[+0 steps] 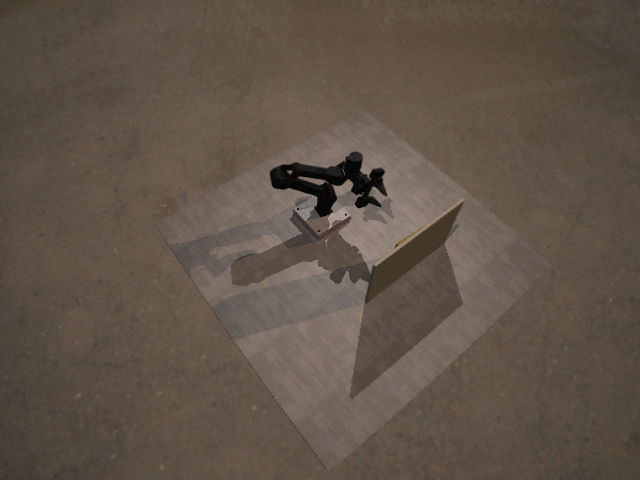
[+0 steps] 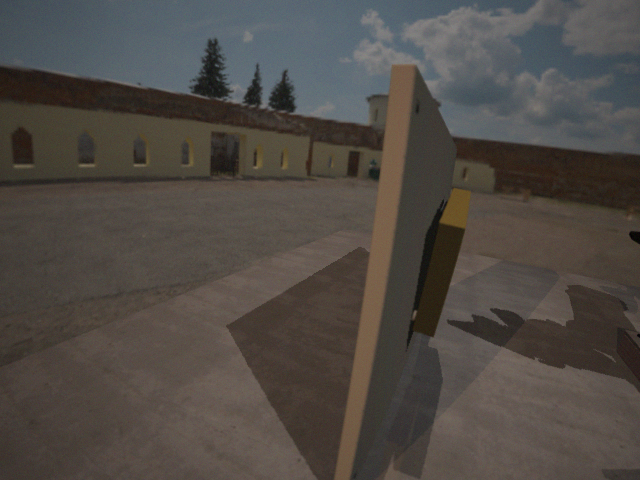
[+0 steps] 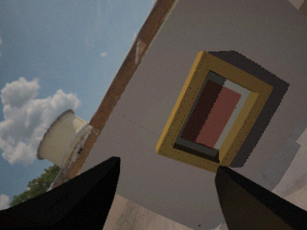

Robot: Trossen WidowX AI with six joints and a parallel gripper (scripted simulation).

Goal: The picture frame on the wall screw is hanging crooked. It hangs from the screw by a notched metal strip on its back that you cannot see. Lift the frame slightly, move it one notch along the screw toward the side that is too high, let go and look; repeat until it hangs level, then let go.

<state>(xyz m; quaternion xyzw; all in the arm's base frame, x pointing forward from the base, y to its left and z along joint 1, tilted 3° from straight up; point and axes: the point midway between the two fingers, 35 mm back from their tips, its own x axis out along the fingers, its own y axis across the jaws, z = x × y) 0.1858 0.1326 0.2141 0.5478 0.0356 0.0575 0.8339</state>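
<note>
The picture frame lies 20 cm ahead of my gripper tip, 1 cm to the left of it and 9 cm below it. From my gripper tip the other things lie so: wall panel 21 cm ahead, 1 cm to the left, 9 cm below.
</note>
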